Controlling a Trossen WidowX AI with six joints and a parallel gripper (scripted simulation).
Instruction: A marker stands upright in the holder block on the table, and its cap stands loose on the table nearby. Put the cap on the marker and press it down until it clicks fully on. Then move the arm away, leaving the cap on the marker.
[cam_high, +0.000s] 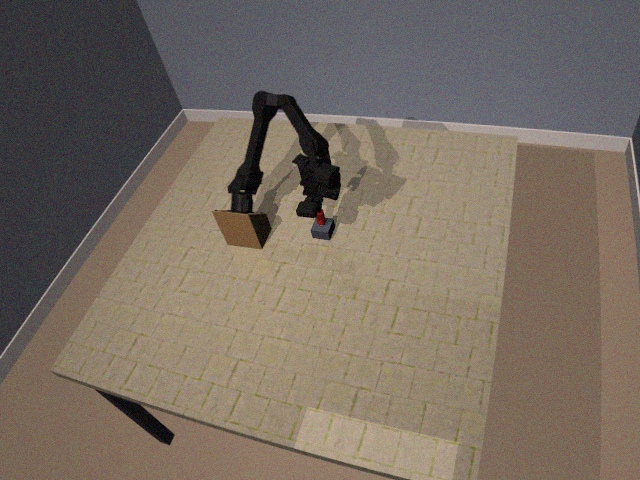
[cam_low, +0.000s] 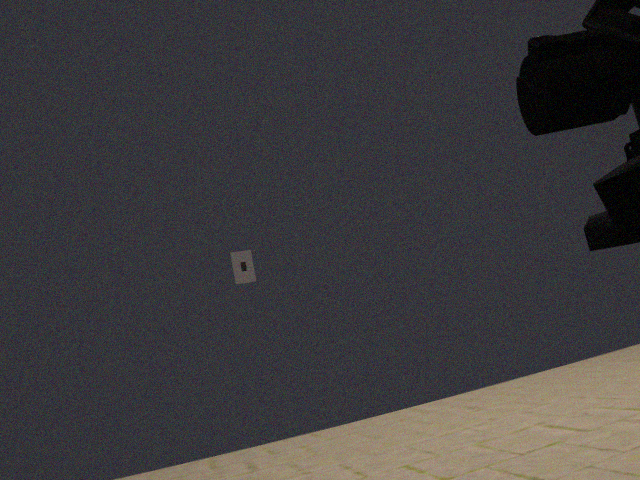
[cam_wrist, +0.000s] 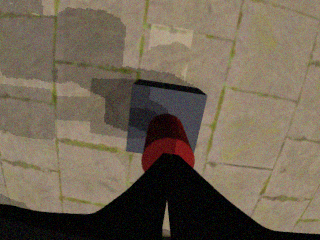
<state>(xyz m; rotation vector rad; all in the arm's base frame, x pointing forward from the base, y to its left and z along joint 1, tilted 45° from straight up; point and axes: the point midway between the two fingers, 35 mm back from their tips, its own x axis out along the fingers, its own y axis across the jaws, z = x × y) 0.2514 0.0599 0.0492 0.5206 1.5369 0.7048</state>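
Now: the red cap 20 mm below my gripper tip.
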